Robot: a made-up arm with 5 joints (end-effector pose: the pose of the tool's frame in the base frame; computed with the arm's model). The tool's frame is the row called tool.
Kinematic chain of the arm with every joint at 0, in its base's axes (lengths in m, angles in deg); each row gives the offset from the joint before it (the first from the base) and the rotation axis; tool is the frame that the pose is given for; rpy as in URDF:
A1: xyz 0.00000 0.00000 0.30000 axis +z
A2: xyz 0.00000 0.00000 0.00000 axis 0 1 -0.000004
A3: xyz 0.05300 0.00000 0.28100 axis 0 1 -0.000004
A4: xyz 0.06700 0.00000 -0.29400 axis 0 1 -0.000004
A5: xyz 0.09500 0.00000 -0.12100 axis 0 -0.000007 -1
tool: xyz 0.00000 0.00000 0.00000 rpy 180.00 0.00 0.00
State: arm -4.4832 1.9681 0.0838 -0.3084 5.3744
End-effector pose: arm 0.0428 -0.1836 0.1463 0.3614 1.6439 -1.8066
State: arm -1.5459 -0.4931 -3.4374 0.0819 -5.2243
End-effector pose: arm -0.0123 0.4928 0.7625 -0.2531 0.9202 2.5099
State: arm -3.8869 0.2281 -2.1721 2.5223 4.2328
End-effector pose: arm -0.2777 0.2563 0.5781 -1.7734 2.3205 -0.8559
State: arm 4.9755 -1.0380 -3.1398 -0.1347 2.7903
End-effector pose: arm -0.1692 0.6283 0.5401 -0.5987 -1.1550 -1.4473
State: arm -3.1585 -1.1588 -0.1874 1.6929 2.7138
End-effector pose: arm -0.1135 0.0019 0.3148 2.9582 0.6164 0.5161
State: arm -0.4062 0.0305 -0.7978 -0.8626 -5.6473
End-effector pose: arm 0.3941 -0.1695 0.5161 -1.7757 1.0192 -2.1579
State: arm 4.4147 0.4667 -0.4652 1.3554 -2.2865
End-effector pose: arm -0.0417 -0.1360 0.1145 -1.8037 -0.3826 -0.7213
